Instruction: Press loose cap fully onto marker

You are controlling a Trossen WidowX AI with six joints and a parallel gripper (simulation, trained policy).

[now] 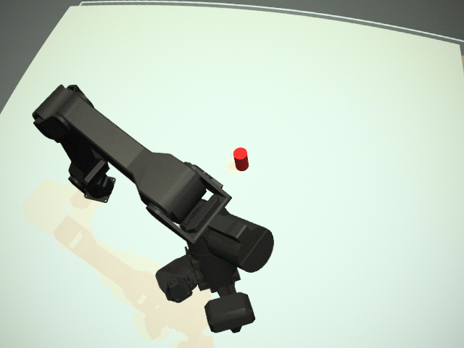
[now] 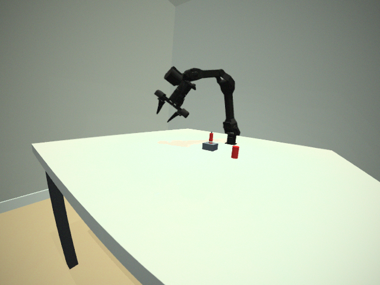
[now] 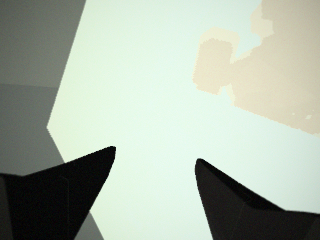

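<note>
My gripper tip is now 350 mm to the right of the red cap, 120 mm above it and 80 mm past it. Round my gripper tip: grey holder block 210 mm to the left, 140 mm behind, 120 mm below.
</note>
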